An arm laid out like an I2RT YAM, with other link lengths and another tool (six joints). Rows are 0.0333 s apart.
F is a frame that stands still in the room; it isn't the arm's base.
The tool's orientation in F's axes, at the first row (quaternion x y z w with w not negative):
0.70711 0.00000 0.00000 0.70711
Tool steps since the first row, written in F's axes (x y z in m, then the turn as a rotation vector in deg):
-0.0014 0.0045 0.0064 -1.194 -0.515 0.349
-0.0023 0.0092 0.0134 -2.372 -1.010 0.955
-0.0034 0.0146 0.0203 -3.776 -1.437 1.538
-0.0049 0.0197 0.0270 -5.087 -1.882 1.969
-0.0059 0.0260 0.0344 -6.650 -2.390 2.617
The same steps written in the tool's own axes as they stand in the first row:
-0.0014 0.0064 -0.0045 -1.194 0.349 0.515
-0.0023 0.0134 -0.0092 -2.372 0.955 1.010
-0.0034 0.0203 -0.0146 -3.776 1.538 1.437
-0.0049 0.0270 -0.0197 -5.087 1.969 1.882
-0.0059 0.0344 -0.0260 -6.650 2.617 2.390

